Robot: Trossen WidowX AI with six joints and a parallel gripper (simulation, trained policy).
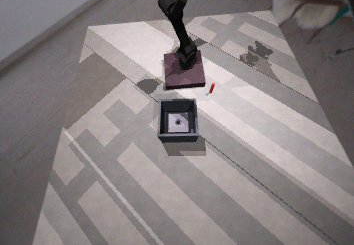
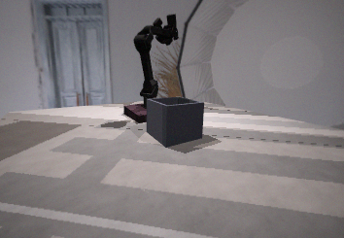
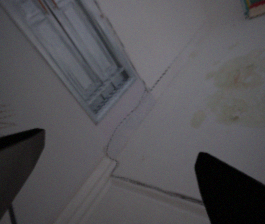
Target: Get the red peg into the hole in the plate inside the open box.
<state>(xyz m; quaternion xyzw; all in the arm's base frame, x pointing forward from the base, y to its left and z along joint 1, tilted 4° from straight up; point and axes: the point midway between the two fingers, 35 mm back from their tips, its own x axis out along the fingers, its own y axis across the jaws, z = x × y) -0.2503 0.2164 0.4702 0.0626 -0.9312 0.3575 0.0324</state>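
Now: the red peg 420 mm ahead of my gripper tip, 80 mm to the right of it and 500 mm below it. From my gripper tip the other things lie so: pale plate (590 mm ahead, 270 mm to the right, 500 mm below).
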